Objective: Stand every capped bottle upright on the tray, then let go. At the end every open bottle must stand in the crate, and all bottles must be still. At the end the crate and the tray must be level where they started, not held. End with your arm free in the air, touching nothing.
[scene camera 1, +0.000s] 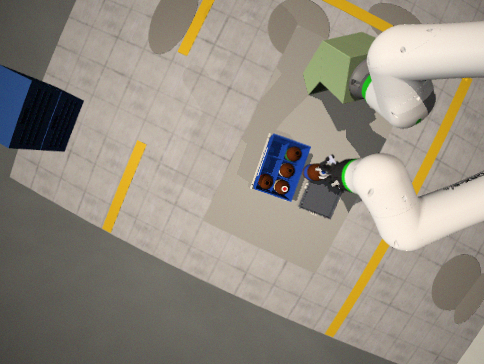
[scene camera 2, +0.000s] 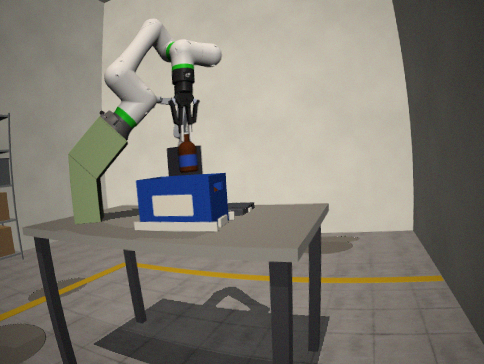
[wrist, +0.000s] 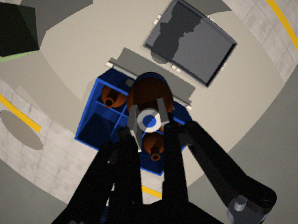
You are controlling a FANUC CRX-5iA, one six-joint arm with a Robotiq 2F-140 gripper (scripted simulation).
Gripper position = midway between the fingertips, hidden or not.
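A dark grey tray [scene camera 1: 319, 197] is visible, as are a bottle [wrist: 148, 87] and a blue crate [wrist: 95, 130]. My gripper [scene camera 2: 186, 141] can also be found in the wrist view, my gripper [wrist: 149, 110].
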